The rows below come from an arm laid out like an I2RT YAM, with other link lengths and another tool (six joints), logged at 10 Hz.
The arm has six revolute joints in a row. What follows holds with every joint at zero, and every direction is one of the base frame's.
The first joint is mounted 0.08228 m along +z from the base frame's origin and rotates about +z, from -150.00 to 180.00 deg.
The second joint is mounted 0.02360 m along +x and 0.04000 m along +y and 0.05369 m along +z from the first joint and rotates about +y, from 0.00 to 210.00 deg.
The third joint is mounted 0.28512 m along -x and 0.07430 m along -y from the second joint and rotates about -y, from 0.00 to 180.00 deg.
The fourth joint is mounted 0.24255 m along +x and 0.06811 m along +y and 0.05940 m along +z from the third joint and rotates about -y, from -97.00 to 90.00 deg.
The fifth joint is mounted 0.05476 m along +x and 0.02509 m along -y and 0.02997 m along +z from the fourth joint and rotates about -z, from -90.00 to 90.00 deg.
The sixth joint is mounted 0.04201 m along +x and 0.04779 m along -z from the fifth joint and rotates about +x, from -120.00 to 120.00 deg.
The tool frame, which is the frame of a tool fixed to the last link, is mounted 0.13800 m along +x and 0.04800 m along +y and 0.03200 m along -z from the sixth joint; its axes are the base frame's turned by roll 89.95, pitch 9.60 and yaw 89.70 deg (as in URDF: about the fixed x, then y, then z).
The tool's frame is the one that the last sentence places.
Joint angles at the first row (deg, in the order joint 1, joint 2, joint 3, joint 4, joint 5, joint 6):
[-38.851, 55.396, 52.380, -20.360, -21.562, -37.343]
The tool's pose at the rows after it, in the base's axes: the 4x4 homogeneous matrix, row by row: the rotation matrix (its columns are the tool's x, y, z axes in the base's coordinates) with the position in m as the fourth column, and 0 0 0 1 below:
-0.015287 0.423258 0.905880 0.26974; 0.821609 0.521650 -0.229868 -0.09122; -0.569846 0.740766 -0.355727 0.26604; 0 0 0 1
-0.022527 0.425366 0.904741 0.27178; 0.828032 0.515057 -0.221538 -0.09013; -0.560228 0.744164 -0.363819 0.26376; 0 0 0 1
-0.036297 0.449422 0.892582 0.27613; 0.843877 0.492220 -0.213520 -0.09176; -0.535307 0.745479 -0.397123 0.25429; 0 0 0 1
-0.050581 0.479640 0.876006 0.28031; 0.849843 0.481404 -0.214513 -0.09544; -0.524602 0.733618 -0.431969 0.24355; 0 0 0 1
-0.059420 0.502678 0.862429 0.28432; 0.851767 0.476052 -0.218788 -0.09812; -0.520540 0.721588 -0.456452 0.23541; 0 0 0 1
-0.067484 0.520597 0.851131 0.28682; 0.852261 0.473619 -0.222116 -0.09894; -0.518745 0.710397 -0.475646 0.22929; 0 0 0 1
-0.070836 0.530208 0.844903 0.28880; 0.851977 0.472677 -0.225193 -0.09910; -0.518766 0.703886 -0.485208 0.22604; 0 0 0 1
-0.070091 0.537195 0.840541 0.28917; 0.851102 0.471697 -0.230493 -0.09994; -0.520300 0.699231 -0.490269 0.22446; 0 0 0 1
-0.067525 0.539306 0.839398 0.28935; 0.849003 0.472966 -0.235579 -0.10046; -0.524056 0.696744 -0.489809 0.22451; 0 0 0 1
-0.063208 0.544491 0.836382 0.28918; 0.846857 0.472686 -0.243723 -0.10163; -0.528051 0.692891 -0.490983 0.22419; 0 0 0 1
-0.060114 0.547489 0.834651 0.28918; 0.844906 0.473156 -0.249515 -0.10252; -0.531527 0.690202 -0.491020 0.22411; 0 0 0 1
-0.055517 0.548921 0.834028 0.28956; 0.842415 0.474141 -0.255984 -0.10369; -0.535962 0.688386 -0.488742 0.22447; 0 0 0 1
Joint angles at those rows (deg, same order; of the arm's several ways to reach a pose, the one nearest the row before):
[-38.239, 53.691, 51.461, -20.621, -22.546, -37.059]
[-37.866, 54.325, 51.463, -20.535, -22.566, -36.708]
[-37.387, 56.490, 51.462, -20.534, -22.066, -36.163]
[-36.687, 58.785, 51.463, -20.381, -20.775, -36.403]
[-35.771, 60.576, 51.462, -19.989, -19.268, -36.491]
[-34.828, 61.756, 51.461, -19.878, -17.889, -36.533]
[-34.086, 62.435, 51.463, -19.682, -16.884, -36.425]
[-33.822, 62.697, 51.463, -19.661, -16.249, -36.424]
[-33.627, 62.674, 51.461, -19.573, -15.792, -36.425]
[-33.475, 62.675, 51.462, -19.550, -15.158, -36.425]
[-33.366, 62.675, 51.463, -19.486, -14.722, -36.447]
[-33.278, 62.675, 51.463, -19.268, -14.306, -36.447]

